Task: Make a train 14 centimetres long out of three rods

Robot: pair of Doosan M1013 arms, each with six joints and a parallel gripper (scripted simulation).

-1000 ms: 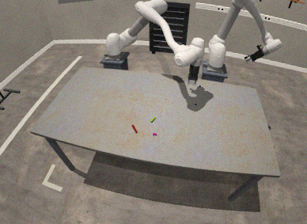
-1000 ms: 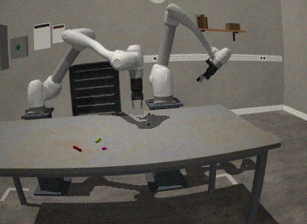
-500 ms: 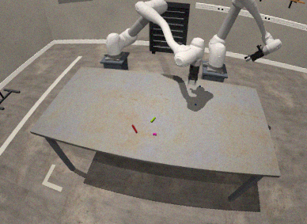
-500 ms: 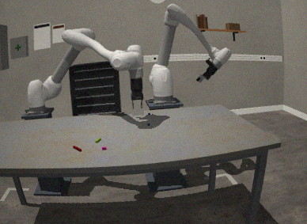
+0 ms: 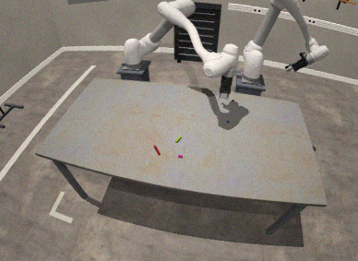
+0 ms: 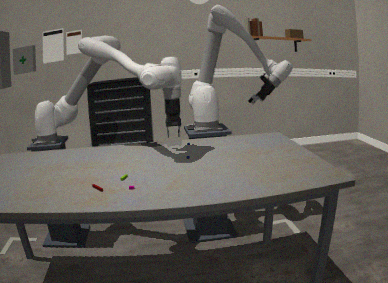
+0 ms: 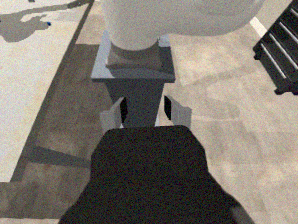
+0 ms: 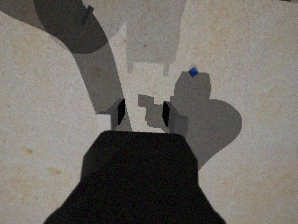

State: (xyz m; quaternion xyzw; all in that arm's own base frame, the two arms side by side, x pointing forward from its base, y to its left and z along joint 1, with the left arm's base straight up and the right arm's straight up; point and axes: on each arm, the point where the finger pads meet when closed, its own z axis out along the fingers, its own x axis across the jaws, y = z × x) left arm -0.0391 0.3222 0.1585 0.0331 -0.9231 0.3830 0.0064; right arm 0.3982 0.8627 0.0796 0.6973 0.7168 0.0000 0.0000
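The magenta rod lies 530 mm ahead of my right hand, 210 mm to the right of it and 70 mm below it. Round my right hand: small grey piece 120 mm behind, 100 mm to the right, 70 mm below; lime rod 410 mm ahead, 250 mm to the right, 70 mm below; red rod 510 mm ahead, 350 mm to the right, 70 mm below.
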